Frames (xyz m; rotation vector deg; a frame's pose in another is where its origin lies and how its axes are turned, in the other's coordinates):
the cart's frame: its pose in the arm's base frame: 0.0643 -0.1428 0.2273 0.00 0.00 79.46
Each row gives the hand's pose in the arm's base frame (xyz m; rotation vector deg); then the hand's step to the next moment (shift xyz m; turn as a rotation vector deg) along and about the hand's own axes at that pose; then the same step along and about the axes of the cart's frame.
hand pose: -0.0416 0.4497 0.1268 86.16 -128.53 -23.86
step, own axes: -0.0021 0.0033 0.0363 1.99 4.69 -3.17
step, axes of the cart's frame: 0.0003 0.0200 -0.0305 -0.68 2.83 5.25
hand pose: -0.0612 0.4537 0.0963 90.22 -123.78 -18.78
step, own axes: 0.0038 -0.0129 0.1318 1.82 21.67 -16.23
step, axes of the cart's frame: -0.0262 0.0498 -0.1199 4.28 11.78 24.07
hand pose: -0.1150 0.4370 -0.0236 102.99 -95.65 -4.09
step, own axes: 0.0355 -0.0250 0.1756 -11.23 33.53 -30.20
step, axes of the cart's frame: -0.1168 0.0337 -0.1340 21.20 21.06 35.63
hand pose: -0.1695 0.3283 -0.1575 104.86 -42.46 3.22
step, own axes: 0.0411 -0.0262 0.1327 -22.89 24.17 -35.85
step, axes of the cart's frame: -0.1255 -0.0289 -0.0583 32.57 26.06 25.56
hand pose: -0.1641 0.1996 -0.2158 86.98 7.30 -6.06
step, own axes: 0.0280 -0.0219 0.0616 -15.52 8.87 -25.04
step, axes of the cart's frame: -0.0566 -0.0365 -0.0228 22.22 18.85 9.87
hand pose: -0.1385 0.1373 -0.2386 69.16 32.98 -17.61
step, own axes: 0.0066 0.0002 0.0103 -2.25 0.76 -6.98
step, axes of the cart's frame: -0.0074 -0.0096 -0.0012 5.93 4.37 0.22
